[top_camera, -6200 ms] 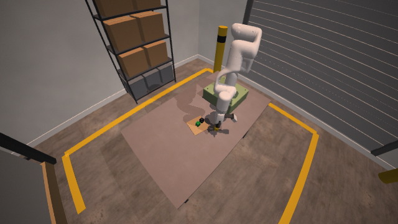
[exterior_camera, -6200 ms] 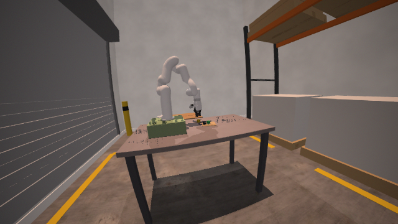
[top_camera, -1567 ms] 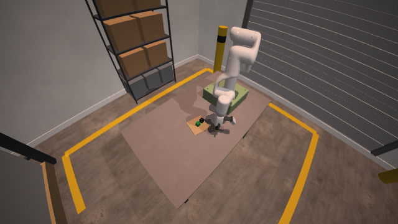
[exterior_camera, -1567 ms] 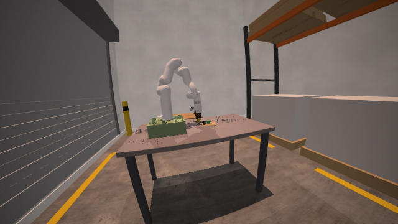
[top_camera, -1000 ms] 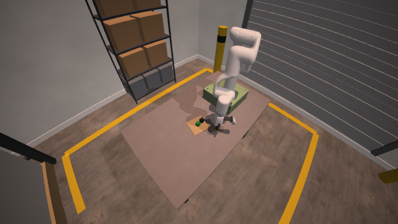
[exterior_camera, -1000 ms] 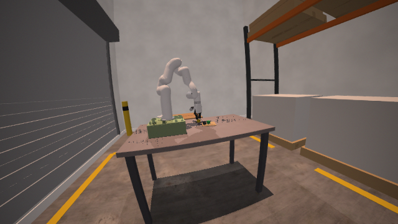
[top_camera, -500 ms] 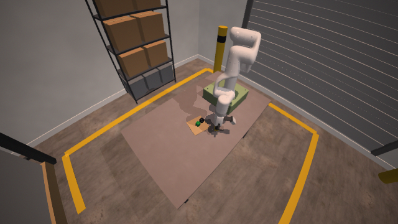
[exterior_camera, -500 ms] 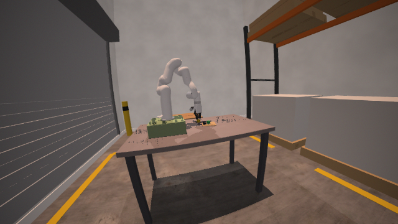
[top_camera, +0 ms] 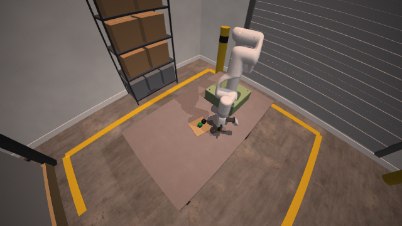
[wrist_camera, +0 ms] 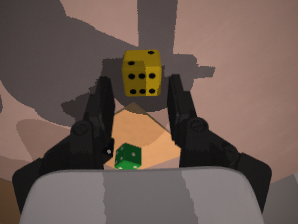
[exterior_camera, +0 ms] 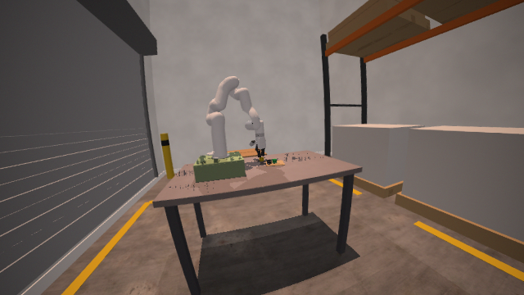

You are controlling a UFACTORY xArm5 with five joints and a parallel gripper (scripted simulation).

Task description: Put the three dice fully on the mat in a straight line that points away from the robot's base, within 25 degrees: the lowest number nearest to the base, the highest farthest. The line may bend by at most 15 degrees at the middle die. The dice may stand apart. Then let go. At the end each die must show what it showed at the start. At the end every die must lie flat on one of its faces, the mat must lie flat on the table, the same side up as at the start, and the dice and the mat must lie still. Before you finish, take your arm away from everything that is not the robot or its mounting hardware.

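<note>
The yellow die lies 4 cm below my hand. The rest, counted from my hand: green die: 6 cm ahead, 14 cm to the right, 4 cm below; orange mat: 6 cm ahead, 14 cm to the right, 5 cm below; black die: 1 cm ahead, 13 cm to the right, 4 cm below.
</note>
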